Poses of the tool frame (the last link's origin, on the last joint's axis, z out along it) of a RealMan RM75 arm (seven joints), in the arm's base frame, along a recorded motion.
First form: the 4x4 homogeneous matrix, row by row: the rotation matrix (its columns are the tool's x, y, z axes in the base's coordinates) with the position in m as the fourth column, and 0 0 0 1 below. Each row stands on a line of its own.
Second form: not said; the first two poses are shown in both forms.
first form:
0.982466 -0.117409 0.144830 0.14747
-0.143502 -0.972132 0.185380 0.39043
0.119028 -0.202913 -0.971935 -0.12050
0 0 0 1
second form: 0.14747 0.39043 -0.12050 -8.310 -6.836 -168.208
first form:
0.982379 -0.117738 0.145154 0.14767
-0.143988 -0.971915 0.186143 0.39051
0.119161 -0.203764 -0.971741 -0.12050
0 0 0 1
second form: 0.14767 0.39051 -0.12050 -8.339 -6.844 -168.157
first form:
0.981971 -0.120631 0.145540 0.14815
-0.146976 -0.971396 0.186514 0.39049
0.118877 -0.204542 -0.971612 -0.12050
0 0 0 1
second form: 0.14815 0.39049 -0.12050 -8.513 -6.827 -168.112
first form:
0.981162 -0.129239 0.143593 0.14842
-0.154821 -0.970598 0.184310 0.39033
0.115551 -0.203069 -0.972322 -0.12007
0 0 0 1
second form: 0.14842 0.39033 -0.12007 -8.967 -6.635 -168.203
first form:
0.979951 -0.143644 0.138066 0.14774
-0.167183 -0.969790 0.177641 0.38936
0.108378 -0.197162 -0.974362 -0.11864
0 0 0 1
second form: 0.14774 0.38936 -0.11864 -9.682 -6.222 -168.561
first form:
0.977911 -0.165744 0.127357 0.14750
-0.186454 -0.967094 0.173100 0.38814
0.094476 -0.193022 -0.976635 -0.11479
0 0 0 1
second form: 0.14750 0.38814 -0.11479 -10.795 -5.421 -168.820
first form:
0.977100 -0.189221 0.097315 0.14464
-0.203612 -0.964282 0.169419 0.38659
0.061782 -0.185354 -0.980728 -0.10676
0 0 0 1
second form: 0.14464 0.38659 -0.10676 -11.771 -3.542 -169.298
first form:
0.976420 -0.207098 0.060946 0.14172
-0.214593 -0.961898 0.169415 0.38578
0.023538 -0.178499 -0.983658 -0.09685
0 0 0 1
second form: 0.14172 0.38578 -0.09685 -12.395 -1.349 -169.715
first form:
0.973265 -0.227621 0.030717 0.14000
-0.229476 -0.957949 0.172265 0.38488
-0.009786 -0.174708 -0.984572 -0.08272
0 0 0 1
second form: 0.14000 0.38488 -0.08272 -13.267 0.561 -169.938
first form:
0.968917 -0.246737 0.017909 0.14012
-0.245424 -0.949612 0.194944 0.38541
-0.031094 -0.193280 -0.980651 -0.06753
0 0 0 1
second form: 0.14012 0.38541 -0.06753 -14.214 1.782 -168.850
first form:
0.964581 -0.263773 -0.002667 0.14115
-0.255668 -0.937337 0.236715 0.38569
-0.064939 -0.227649 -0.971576 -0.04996
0 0 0 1
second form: 0.14115 0.38569 -0.04996 -14.845 3.723 -166.813
